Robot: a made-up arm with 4 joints.
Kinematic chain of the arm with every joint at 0, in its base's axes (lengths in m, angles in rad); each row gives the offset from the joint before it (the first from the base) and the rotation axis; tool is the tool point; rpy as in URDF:
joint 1: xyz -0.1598 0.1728 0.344 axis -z
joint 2: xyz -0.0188 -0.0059 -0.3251 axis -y
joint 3: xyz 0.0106 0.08 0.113 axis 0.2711 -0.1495 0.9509
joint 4: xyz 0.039 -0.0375 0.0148 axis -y
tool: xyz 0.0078 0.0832 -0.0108 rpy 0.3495 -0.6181 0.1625
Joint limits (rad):
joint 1: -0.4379..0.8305
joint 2: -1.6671..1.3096
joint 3: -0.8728..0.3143
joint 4: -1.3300..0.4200
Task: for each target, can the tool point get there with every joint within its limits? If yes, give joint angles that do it. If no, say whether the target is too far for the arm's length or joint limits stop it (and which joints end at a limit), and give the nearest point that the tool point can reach.
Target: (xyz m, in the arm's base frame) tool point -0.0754 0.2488 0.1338
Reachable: yes | joints 0.4575 0.0582 -0.2922 -0.0634
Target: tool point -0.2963 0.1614 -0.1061
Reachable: no: joint limits stop it (at a limit: joint 1, joint 2, joint 3, joint 4) | nearest point -0.3318 0.2315 0.0757 | short by 0.198 m
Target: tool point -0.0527 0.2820 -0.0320
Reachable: yes | joints 0.0199 -1.4385 -0.1732 0.2467
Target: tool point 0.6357 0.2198 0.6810
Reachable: no: too far | nearest point -0.0189 0.2137 0.1252 | short by 0.859 m
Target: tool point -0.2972 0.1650 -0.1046
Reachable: no: joint limits stop it (at a limit: joint 1, joint 2, joint 3, joint 4) | nearest point -0.3318 0.2315 0.0757 | short by 0.195 m
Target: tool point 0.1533 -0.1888 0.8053
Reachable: no: too far | nearest point -0.0667 0.1857 0.1330 | short by 0.800 m
